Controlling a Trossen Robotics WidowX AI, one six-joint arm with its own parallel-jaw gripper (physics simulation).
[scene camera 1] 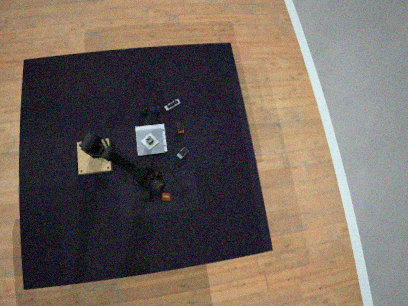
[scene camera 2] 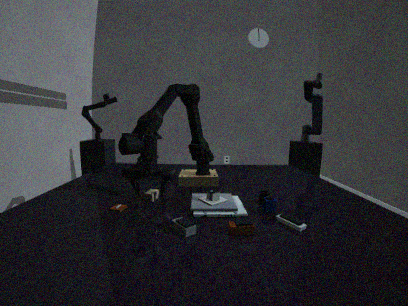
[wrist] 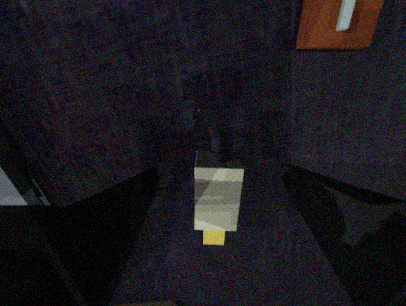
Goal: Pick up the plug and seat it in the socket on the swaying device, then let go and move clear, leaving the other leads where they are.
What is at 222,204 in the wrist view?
A plug.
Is my gripper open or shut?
Open.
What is my gripper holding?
Nothing.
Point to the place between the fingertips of my gripper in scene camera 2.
At 149,197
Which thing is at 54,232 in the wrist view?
My gripper.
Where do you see a device plate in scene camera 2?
213,200
